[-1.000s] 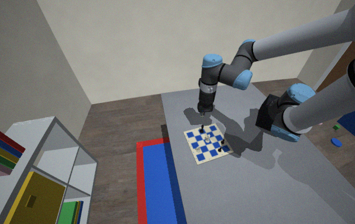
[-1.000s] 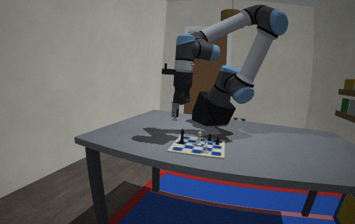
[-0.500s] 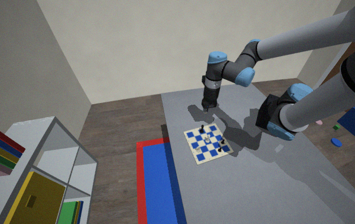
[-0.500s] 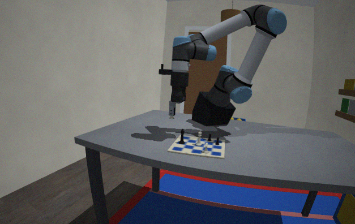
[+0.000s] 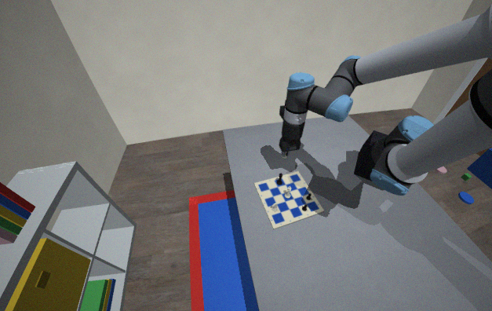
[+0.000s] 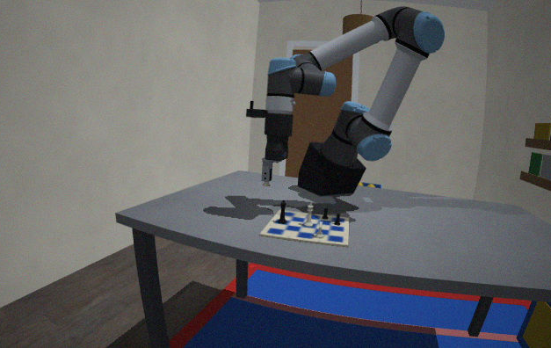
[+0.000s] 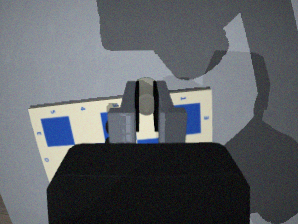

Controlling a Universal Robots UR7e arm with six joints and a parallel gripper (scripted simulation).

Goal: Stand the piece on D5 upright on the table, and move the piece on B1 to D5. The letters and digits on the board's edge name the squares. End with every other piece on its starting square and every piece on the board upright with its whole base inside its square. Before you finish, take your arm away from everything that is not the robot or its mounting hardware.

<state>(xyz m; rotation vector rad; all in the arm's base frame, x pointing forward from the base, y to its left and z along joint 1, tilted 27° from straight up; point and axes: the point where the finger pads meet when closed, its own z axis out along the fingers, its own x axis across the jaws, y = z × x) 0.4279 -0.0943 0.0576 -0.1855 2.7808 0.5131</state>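
Right now my hand is 20 mm short of the tall black piece, 70 mm to the right of it and 90 mm above it. The rest, counted from my hand: chessboard (140 mm to the left, 120 mm below); small white piece (10 mm below).
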